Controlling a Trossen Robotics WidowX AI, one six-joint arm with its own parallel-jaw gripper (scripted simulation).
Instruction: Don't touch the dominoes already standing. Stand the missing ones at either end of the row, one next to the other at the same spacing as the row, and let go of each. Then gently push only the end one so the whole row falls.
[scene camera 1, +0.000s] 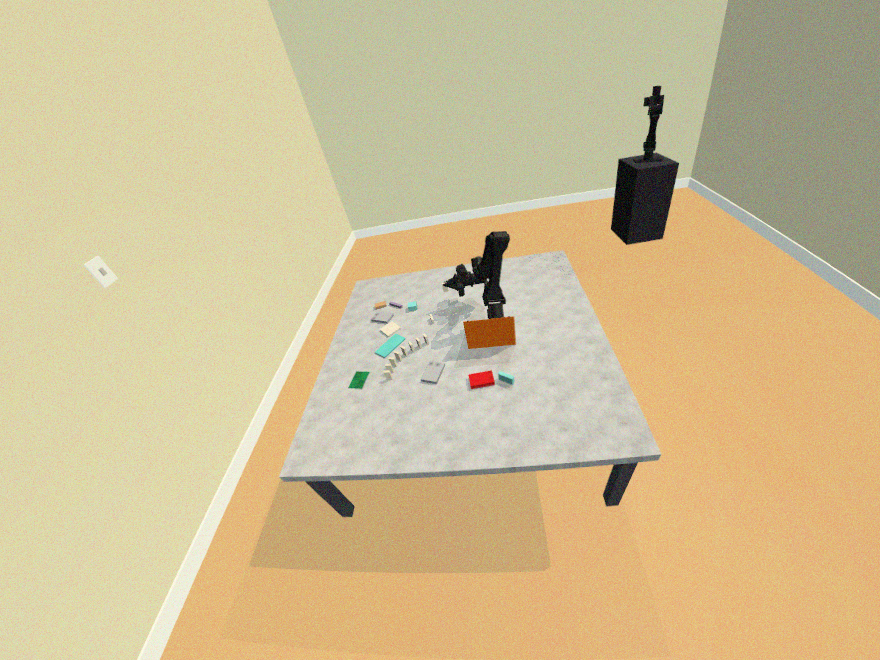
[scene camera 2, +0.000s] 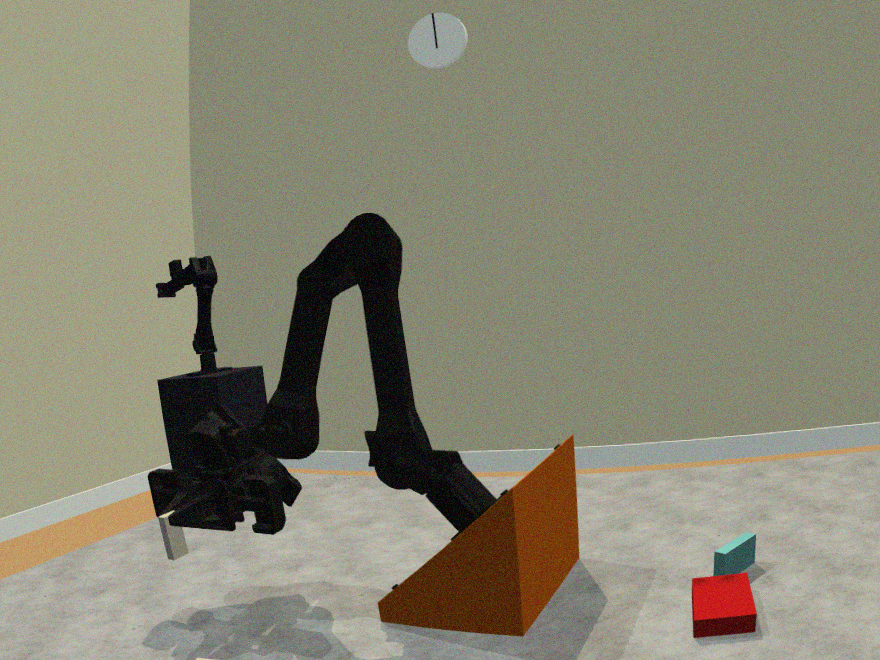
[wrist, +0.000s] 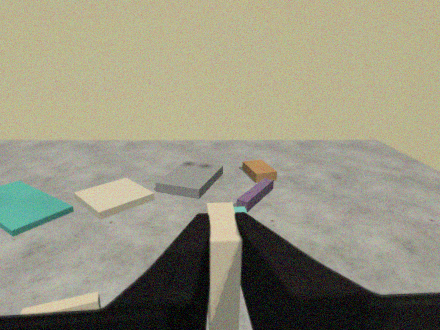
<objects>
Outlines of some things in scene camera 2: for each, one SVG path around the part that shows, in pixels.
My gripper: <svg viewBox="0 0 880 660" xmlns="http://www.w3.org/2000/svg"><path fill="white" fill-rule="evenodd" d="M148 474L156 516L159 517L175 510L168 515L169 524L174 527L181 526L232 532L236 530L235 522L245 521L243 512L251 511L254 512L256 517L256 523L252 525L254 533L275 535L275 533L280 532L284 528L287 520L280 485L272 476L261 475L254 464L251 464L250 460L244 460L245 455L249 452L248 450L253 438L248 429L232 429L233 423L227 423L223 420L203 419L186 434L187 442L190 443L196 459L201 464L194 467L196 477L184 477L178 470L161 468L153 470Z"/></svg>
A teal block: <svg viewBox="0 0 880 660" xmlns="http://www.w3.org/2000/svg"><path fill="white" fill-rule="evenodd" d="M756 534L743 533L714 551L713 576L738 574L755 563Z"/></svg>
</objects>
